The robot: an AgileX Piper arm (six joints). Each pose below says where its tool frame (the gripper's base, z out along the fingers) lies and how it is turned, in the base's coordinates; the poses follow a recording.
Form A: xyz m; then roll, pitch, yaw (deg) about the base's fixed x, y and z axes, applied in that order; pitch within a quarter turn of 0, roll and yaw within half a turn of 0.
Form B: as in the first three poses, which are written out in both.
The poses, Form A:
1: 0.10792 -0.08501 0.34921 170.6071 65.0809 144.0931
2: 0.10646 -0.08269 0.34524 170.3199 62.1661 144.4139
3: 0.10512 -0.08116 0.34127 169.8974 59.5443 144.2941
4: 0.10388 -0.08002 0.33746 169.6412 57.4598 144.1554
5: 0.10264 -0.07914 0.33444 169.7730 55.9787 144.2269
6: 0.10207 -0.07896 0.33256 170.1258 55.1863 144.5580
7: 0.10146 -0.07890 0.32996 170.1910 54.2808 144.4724
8: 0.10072 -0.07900 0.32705 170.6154 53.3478 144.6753
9: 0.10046 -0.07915 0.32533 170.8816 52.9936 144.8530
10: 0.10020 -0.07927 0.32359 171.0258 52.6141 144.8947
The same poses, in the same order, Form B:
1:
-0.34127 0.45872 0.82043 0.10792
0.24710 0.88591 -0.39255 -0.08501
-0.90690 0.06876 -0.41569 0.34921
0 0 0 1

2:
-0.37971 0.45272 0.80676 0.10646
0.27171 0.88819 -0.37053 -0.08269
-0.88430 0.07851 -0.46026 0.34524
0 0 0 1

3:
-0.41159 0.45179 0.79150 0.10512
0.29582 0.88768 -0.35286 -0.08116
-0.86202 0.08891 -0.49901 0.34127
0 0 0 1

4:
-0.43602 0.45317 0.77751 0.10388
0.31498 0.88616 -0.33986 -0.08002
-0.84301 0.09672 -0.52912 0.33746
0 0 0 1

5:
-0.45394 0.45589 0.76557 0.10264
0.32707 0.88447 -0.33276 -0.07914
-0.82883 0.09934 -0.55061 0.33444
0 0 0 1

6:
-0.46512 0.45659 0.75841 0.10207
0.33106 0.88428 -0.32933 -0.07896
-0.82101 0.09790 -0.56245 0.33256
0 0 0 1

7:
-0.47513 0.46003 0.75008 0.10146
0.33925 0.88231 -0.32624 -0.07890
-0.81189 0.09946 -0.57528 0.32996
0 0 0 1

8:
-0.48705 0.46374 0.74009 0.10072
0.34517 0.88061 -0.32463 -0.07900
-0.80227 0.09734 -0.58897 0.32705
0 0 0 1

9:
-0.49216 0.46492 0.73595 0.10046
0.34650 0.88020 -0.32433 -0.07915
-0.79857 0.09539 -0.59430 0.32533
0 0 0 1

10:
-0.49673 0.46664 0.73178 0.10020
0.34918 0.87936 -0.32373 -0.07927
-0.79456 0.09471 -0.59975 0.32359
0 0 0 1

